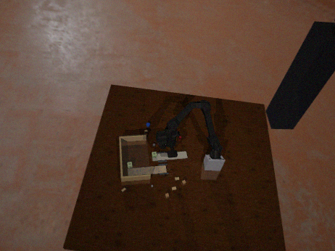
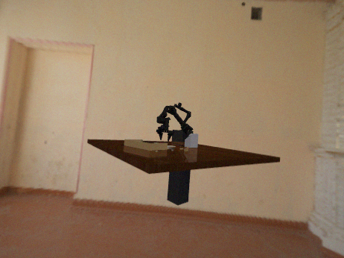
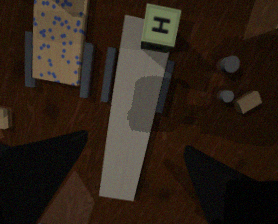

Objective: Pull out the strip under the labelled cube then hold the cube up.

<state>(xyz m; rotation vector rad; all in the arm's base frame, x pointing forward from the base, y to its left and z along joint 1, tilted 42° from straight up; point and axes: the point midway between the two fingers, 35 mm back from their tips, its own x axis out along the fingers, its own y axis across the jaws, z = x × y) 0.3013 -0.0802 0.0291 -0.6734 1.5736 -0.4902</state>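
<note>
Now: gripper tip 10 mm past the pale strip, 10 mm to the right of it and 50 mm above it. Round my gripper tip: red object 90 mm behind, 140 mm to the right, 50 mm below.
</note>
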